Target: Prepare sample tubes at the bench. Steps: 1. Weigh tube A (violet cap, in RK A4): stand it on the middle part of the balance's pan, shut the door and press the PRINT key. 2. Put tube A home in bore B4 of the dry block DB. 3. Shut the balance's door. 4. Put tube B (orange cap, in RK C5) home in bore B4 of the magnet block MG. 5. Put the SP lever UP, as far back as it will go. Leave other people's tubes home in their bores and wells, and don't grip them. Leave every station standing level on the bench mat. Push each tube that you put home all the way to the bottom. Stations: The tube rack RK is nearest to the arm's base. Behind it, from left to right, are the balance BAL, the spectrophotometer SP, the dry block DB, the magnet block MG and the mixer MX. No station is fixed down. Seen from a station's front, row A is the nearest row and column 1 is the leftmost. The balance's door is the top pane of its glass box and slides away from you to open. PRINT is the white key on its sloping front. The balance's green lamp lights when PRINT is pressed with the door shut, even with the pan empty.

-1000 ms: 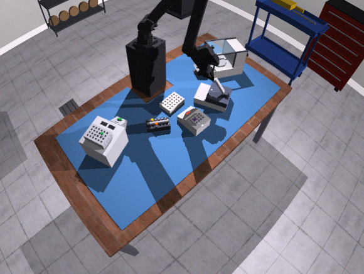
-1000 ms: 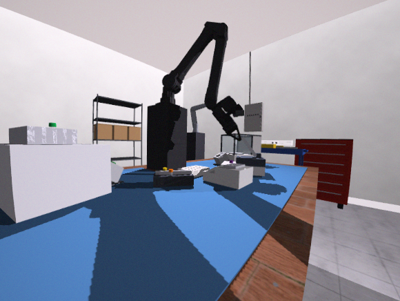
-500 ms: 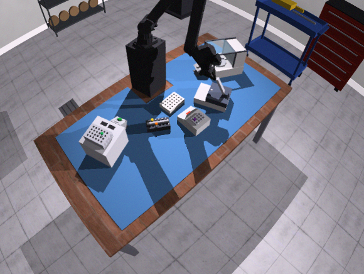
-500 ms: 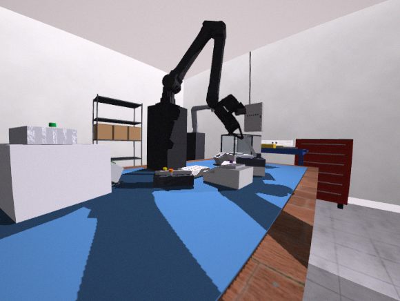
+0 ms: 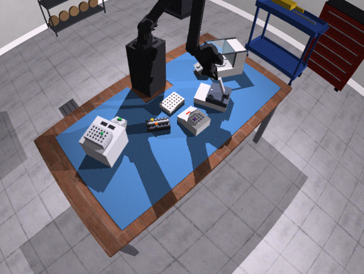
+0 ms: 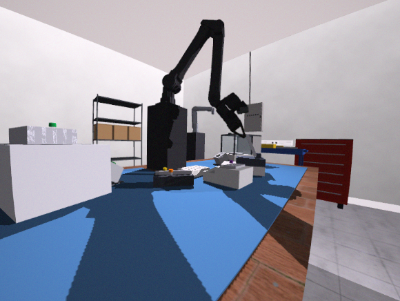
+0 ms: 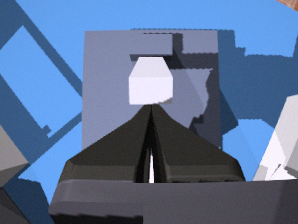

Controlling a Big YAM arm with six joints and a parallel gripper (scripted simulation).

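Now: the SP lever 3 cm ahead of my hand, 2 cm to the left of it and 4 cm below it. Round my hand: print key 23 cm behind, 11 cm to the left, 11 cm below; violet-capped tube 6 cm ahead, 24 cm to the right, 12 cm below; dry block 4 cm ahead, 21 cm to the right, 15 cm below.
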